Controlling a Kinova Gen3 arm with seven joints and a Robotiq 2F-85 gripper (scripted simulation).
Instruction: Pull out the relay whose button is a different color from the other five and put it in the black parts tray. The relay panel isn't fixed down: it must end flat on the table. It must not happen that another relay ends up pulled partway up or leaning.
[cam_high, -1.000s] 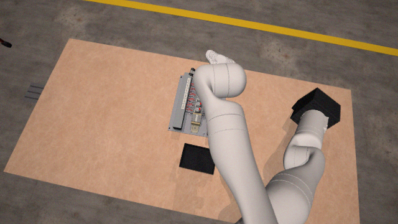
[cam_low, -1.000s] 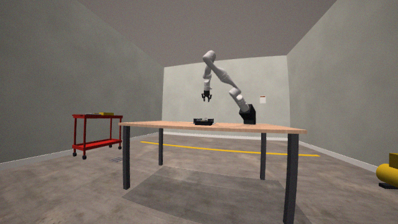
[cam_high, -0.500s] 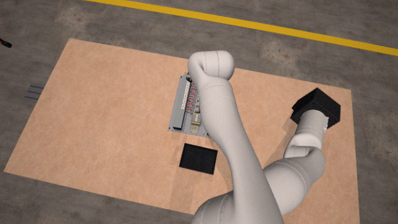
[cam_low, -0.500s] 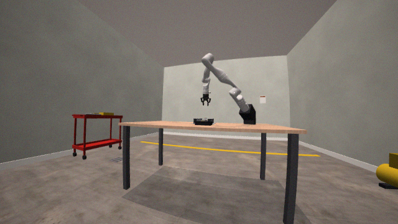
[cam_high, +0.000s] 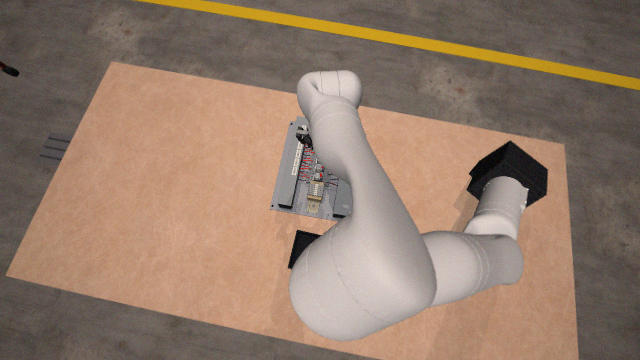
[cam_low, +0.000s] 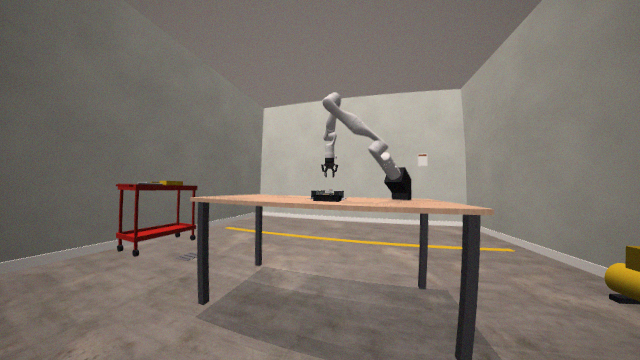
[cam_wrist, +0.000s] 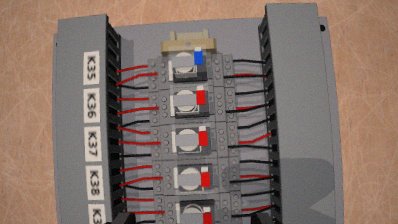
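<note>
Now: the dark relay 40 mm ahead of my hand, 100 mm to the right of it and 140 mm below it. From my hand the other things lie so: grey relay panel (150 mm below); then black parts tray (130 mm behind, 240 mm to the left, 170 mm below).
</note>
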